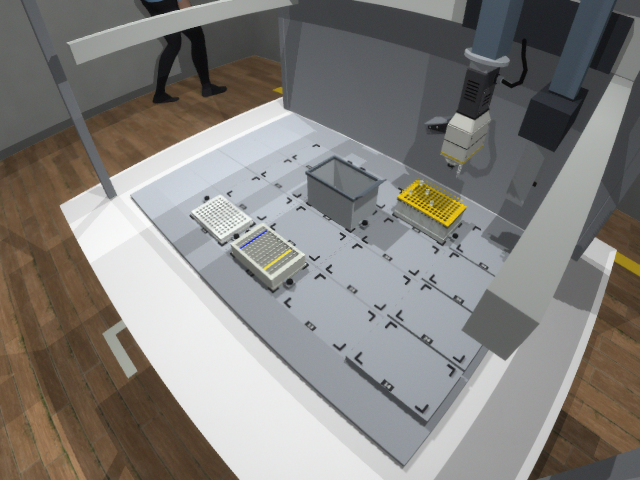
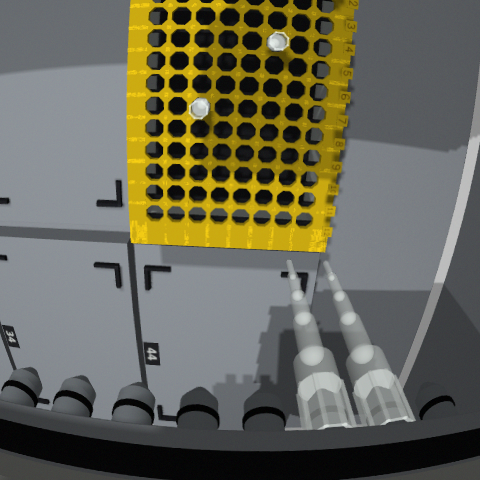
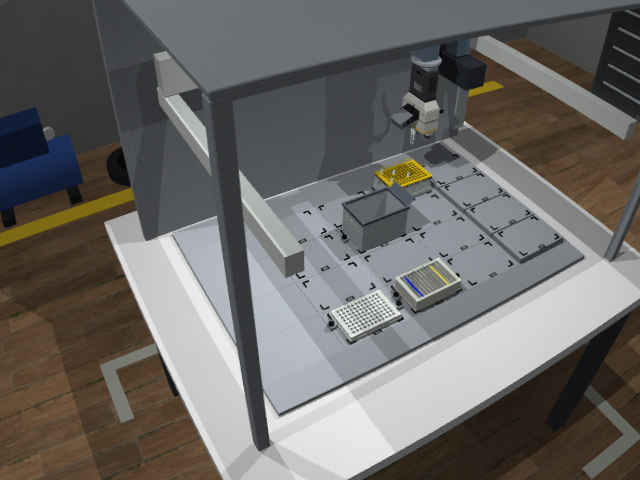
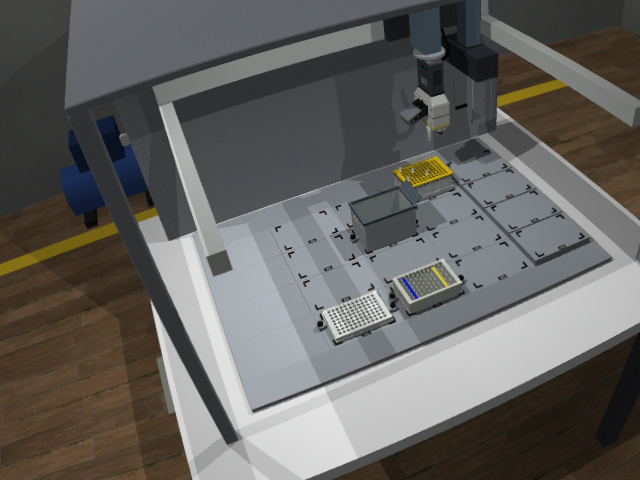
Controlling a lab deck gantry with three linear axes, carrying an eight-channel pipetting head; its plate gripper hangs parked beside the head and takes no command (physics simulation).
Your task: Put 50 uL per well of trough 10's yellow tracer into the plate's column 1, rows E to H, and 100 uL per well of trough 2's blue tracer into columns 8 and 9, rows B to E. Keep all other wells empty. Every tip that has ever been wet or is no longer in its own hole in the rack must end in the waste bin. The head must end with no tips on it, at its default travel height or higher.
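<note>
The pipetting head (image 1: 465, 135) (image 3: 427, 119) (image 4: 439, 111) hangs high above the back right deck, near the yellow tip rack (image 2: 225, 240) (image 1: 421, 221). It carries two clear tips (image 2: 302, 332) (image 1: 459, 169) on neighbouring channels; no colour shows in them. Several loose-standing tips show in the rack, among them one (image 2: 277, 41) in column 4 and one (image 2: 200, 108) in column 7. The white plate (image 1: 222, 218) (image 3: 366, 315) is at front left; its well contents are too small to tell. The trough block (image 1: 290, 270) holds blue (image 1: 253, 239) and yellow (image 1: 277, 259) liquid. The parked plate gripper (image 1: 436, 125) (image 3: 404, 116) shows no clear fingers.
The grey open waste bin (image 1: 330, 202) (image 3: 382, 229) (image 4: 390, 229) stands between the tip rack and the front labware, with a raised flap on its rack side. A dark carriage block (image 1: 553, 116) hangs beside the head. Pale beams (image 1: 558, 217) flank the deck.
</note>
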